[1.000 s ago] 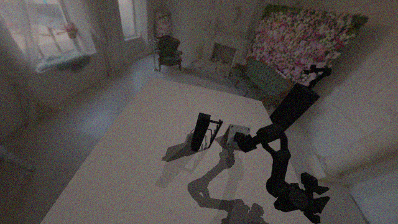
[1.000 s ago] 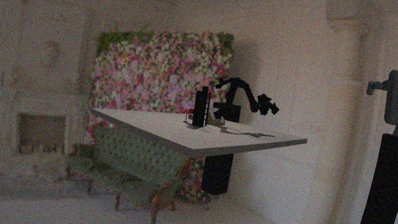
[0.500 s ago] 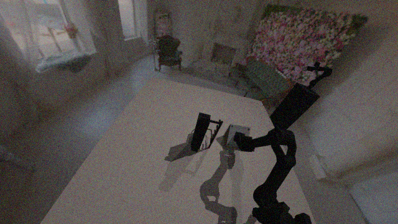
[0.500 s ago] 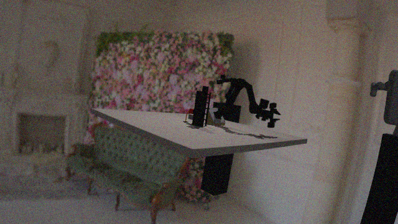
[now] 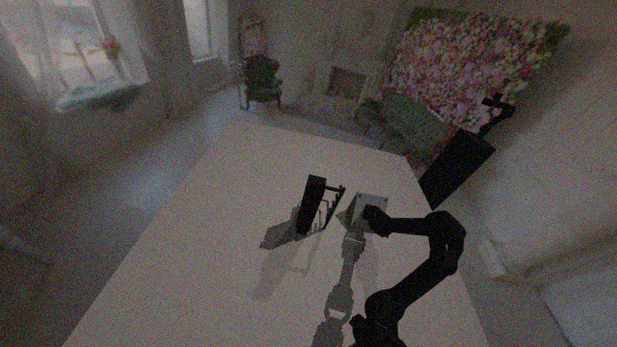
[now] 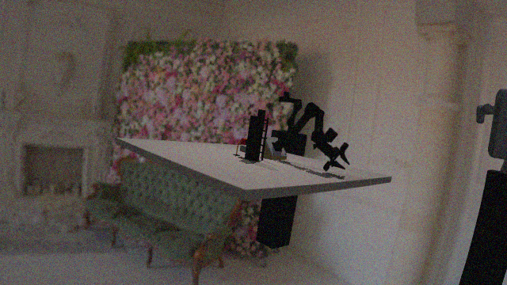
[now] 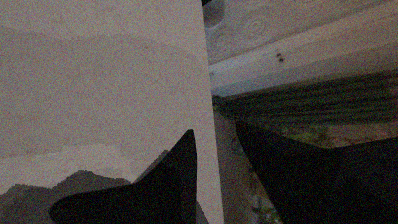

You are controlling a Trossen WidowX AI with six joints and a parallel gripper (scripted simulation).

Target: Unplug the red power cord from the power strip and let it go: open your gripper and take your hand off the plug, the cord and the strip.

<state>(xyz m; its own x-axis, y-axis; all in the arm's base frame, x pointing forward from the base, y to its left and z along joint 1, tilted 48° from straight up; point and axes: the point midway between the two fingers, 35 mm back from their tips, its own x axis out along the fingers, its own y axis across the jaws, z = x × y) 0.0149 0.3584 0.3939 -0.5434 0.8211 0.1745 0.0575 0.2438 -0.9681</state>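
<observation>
The red plug lies 270 mm ahead of my gripper tip, 550 mm to the right of it and 50 mm above it.
</observation>
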